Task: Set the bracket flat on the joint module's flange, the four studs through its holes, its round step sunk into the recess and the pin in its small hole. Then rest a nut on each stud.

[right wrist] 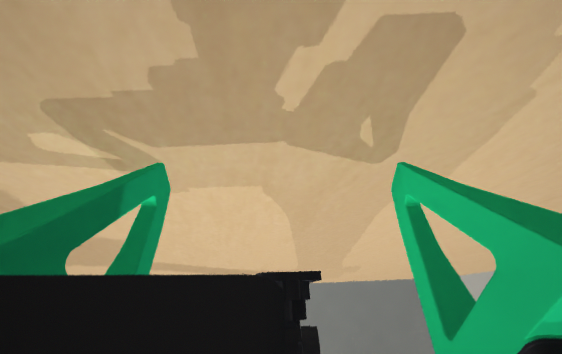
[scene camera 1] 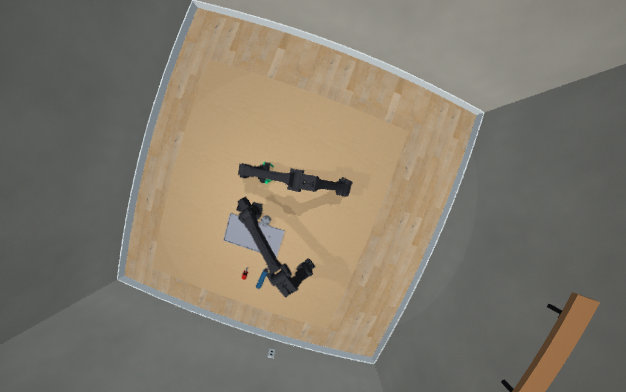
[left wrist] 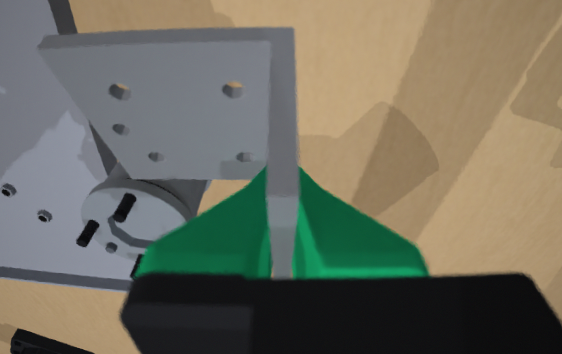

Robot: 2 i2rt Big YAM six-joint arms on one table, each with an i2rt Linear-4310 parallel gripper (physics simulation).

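Places are measured from the left arm's base along level axes (x ahead, y left, z up), in millimetres.
Pixels of known places: left gripper, fingertip midpoint: (scene camera 1: 260, 208); right gripper, fingertip midpoint: (right wrist: 280, 175); left arm's base, origin of the base link: (scene camera 1: 306, 266) (left wrist: 54, 349); right arm's base, origin of the base link: (right wrist: 285, 274).
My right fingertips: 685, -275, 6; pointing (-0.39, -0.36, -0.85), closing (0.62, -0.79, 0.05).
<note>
For each thing: its top centre in the pictures, then the offset to it from my right fingertips, as dx, dy, dz. "spot": a spot on its surface instead.
- black stud, middle of its top: (left wrist: 118, 218) -197, +264, +69
- module, middle of its top: (left wrist: 127, 250) (scene camera 1: 264, 221) -220, +253, +69
- red object, middle of its top: (scene camera 1: 244, 274) -422, +662, +29
- blue object, surface spot: (scene camera 1: 262, 278) spot: -533, +577, +35
My left gripper (left wrist: 282, 177) is shut on the upright wall of the grey bracket (left wrist: 188, 105). The bracket's flat plate with several holes hangs level, above and beyond the joint module's round flange (left wrist: 135, 225). One black stud (left wrist: 123, 208) stands on the flange, with a recess ring and a small hole beside it. In the scene view the left gripper (scene camera 1: 247, 208) is over the module (scene camera 1: 265, 222) at the grey tray's (scene camera 1: 253, 234) top edge. My right gripper (right wrist: 280, 175) is open and empty over bare table; in the scene view it (scene camera 1: 266, 172) is higher up.
A red object (scene camera 1: 244, 274) and a blue object (scene camera 1: 262, 278) lie on the table below the tray, near the left arm's base. The nuts are too small to make out.
</note>
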